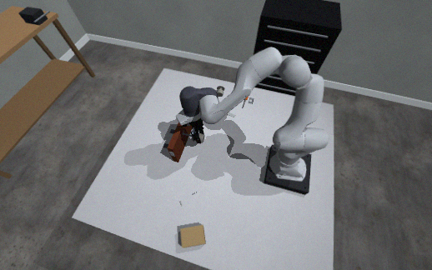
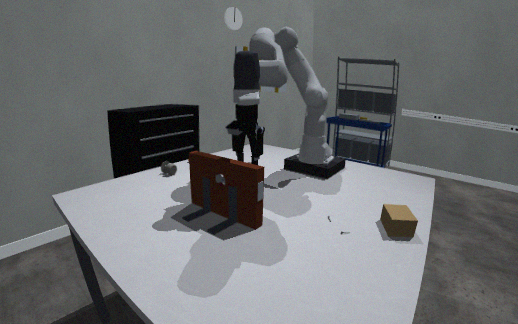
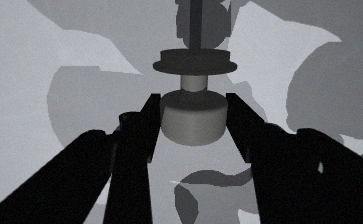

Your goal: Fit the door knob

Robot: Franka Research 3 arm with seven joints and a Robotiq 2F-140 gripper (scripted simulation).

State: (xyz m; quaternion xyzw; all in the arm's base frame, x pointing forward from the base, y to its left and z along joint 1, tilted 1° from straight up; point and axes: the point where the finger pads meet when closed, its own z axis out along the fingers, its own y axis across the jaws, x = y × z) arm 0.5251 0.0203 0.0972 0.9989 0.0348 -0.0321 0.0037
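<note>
The grey door knob is 30 mm ahead of my hand and 20 mm below it. Round my hand: cardboard box: 530 mm to the left, 160 mm behind, 120 mm below; orange-handled screwdriver: 510 mm to the right, 180 mm behind, 140 mm below; red-brown wooden door block: 130 mm ahead, 40 mm below, 10 mm to the left.
</note>
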